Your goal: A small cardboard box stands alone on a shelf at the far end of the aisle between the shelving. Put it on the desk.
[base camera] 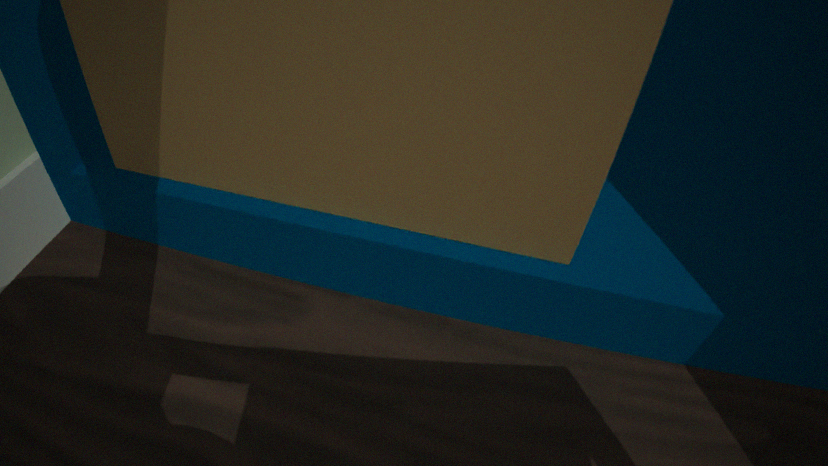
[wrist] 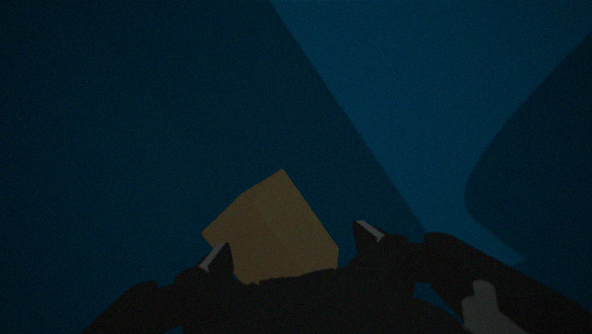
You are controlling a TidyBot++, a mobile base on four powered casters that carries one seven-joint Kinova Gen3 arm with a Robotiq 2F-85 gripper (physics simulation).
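Frame: origin at the arm's base, x ahead, y left, z up, level; millimetres.
Seen in the pictures: gripper, between the fingertips: (wrist: 293, 245).
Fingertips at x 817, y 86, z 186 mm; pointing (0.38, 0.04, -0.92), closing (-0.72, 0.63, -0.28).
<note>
A point is followed by its place in that frame.
The small cardboard box (wrist: 282, 220) {x 808, y 68, z 186 mm} shows in the wrist view at the lower middle, on a dark blue shelf surface (wrist: 150, 110) {x 836, y -66, z 150 mm}. Its lower part is hidden behind the gripper body. My gripper (wrist: 293, 245) {x 817, y 86, z 186 mm} is open and empty, with its fingertips spread apart. The left fingertip overlaps the box's left part in the picture, and the right fingertip stands to the right of the box with a gap. How far the fingers are above the box is hard to tell. The small box does not show in the base camera view, and the desk shows in neither view.
In the base camera view a large tan panel or box side (base camera: 376, 115) {x 409, y 13, z -215 mm} rises close ahead, above a blue shelf base (base camera: 405, 289) {x 382, y -20, z -371 mm}. A dark blue side (base camera: 753, 144) {x 638, y -501, z -320 mm} stands at the right. A white baseboard (base camera: 28, 225) {x 411, y 378, z -361 mm} runs at the left edge. Dark wooden floor (base camera: 347, 416) {x 268, y 20, z -396 mm} lies in front.
</note>
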